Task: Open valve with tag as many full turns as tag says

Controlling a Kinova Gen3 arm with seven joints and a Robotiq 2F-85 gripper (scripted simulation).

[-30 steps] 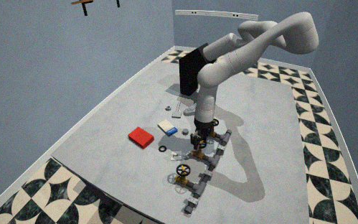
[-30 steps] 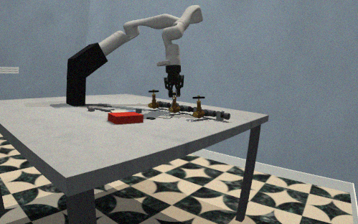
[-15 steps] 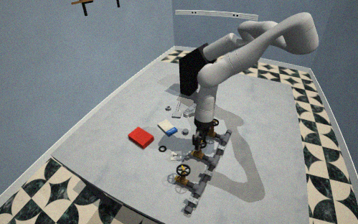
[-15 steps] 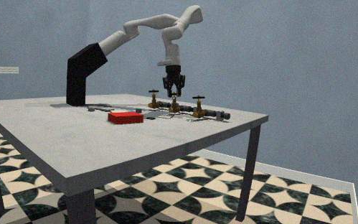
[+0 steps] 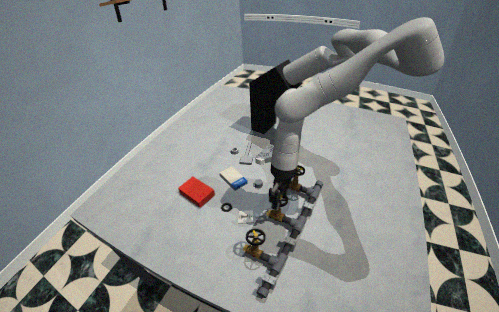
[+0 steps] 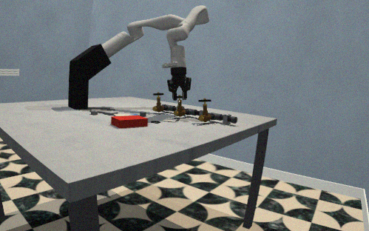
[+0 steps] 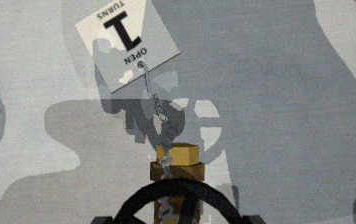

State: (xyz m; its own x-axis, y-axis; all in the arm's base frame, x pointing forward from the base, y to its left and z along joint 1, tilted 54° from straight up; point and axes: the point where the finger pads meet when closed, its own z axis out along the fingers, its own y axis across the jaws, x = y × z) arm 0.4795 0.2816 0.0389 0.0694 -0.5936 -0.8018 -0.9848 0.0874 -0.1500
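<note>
My gripper is now 10 cm above the white tag, 9 cm to the left of it and 5 cm short of it. Round my hand: red box 32 cm to the right, 8 cm below, 6 cm ahead; then small grey cylinder 14 cm to the right, 10 cm behind, 9 cm below; then white-and-blue box 24 cm to the right, 9 cm below, 8 cm behind.
</note>
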